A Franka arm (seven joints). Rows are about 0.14 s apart.
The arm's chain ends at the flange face. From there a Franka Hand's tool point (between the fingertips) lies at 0.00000 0.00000 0.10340 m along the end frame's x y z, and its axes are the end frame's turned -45 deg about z.
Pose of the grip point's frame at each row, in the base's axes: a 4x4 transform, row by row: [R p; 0 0 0 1], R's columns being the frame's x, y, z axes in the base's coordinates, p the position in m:
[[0.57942 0.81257 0.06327 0.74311], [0.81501 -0.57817 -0.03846 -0.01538], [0.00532 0.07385 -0.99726 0.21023], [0 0 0 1]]
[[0.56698 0.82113 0.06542 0.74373], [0.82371 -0.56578 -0.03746 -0.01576], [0.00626 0.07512 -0.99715 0.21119], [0 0 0 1]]
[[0.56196 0.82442 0.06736 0.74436], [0.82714 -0.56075 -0.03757 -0.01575], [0.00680 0.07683 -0.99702 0.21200], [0 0 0 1]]
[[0.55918 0.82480 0.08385 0.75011], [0.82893 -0.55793 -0.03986 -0.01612], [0.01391 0.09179 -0.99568 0.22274], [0 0 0 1]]
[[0.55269 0.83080 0.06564 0.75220], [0.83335 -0.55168 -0.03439 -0.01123], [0.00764 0.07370 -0.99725 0.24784], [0 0 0 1]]
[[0.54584 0.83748 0.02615 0.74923], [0.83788 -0.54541 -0.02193 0.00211], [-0.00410 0.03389 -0.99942 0.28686], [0 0 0 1]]
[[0.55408 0.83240 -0.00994 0.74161], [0.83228 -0.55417 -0.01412 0.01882], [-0.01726 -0.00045 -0.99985 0.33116], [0 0 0 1]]
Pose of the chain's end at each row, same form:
[[0.98429 0.16486 0.06327 0.73657], [0.16747 -0.98513 -0.03846 -0.01140], [0.05598 0.04846 -0.99726 0.31335], [0 0 0 1]]
[[0.98154 0.17971 0.06542 0.73697], [0.18238 -0.98252 -0.03746 -0.01189], [0.05754 0.04869 -0.99715 0.31430], [0 0 0 1]]
[[0.98032 0.18559 0.06736 0.73739], [0.18837 -0.98139 -0.03757 -0.01187], [0.05914 0.04952 -0.99702 0.31509], [0 0 0 1]]
[[0.97862 0.18782 0.08385 0.74144], [0.19163 -0.98066 -0.03986 -0.01200], [0.07474 0.05507 -0.99568 0.32569], [0 0 0 1]]
[[0.97828 0.19665 0.06564 0.74541], [0.19917 -0.97936 -0.03439 -0.00767], [0.05752 0.04671 -0.99725 0.35096], [0 0 0 1]]
[[0.97815 0.20622 0.02615 0.74653], [0.20681 -0.97813 -0.02193 0.00438], [0.02106 0.02686 -0.99942 0.39020], [0 0 0 1]]
[[0.98039 0.19680 -0.00994 0.74264], [0.19665 -0.98037 -0.01412 0.02028], [-0.01252 0.01189 -0.99985 0.43454], [0 0 0 1]]

